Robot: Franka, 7 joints.
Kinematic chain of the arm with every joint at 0, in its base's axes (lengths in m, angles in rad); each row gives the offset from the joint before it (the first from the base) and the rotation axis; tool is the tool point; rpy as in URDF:
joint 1: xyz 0 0 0.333 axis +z
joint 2: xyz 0 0 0 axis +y
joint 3: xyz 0 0 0.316 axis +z
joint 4: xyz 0.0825 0 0 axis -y
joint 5: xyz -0.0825 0 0.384 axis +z
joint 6: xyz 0 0 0 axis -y
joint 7: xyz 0.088 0 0 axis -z
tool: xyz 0 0 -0.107 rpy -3.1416 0 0
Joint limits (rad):
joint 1: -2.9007..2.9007
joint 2: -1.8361..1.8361
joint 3: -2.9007..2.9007
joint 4: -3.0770..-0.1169
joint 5: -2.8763..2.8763
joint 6: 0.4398..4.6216
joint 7: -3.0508..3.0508
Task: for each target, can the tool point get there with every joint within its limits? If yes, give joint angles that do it. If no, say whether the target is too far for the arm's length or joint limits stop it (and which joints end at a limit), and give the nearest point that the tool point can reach.
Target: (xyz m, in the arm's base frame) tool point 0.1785 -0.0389 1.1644
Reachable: yes | joints -1.5995 0.2414 2.1465 -0.4813 -1.3743 2.7634 -1.7272
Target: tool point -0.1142 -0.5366 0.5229
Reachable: yes | joints 2.4495 -1.3167 1.6090 -1.8288 1.5855 3.9735 0.4628
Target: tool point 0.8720 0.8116 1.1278
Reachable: no: too far | nearest point 0.5224 0.4862 0.8091 | short by 0.574 m
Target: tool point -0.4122 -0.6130 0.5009
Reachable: yes | joints -1.4465 1.3300 -1.8508 -1.2828 -1.0488 3.5183 -1.6500
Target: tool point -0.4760 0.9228 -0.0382
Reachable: no: too far | nearest point -0.3703 0.7179 0.0442 | short by 0.245 m
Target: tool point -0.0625 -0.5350 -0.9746
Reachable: no: too far | nearest point -0.0463 -0.3962 -0.3480 | short by 0.642 m
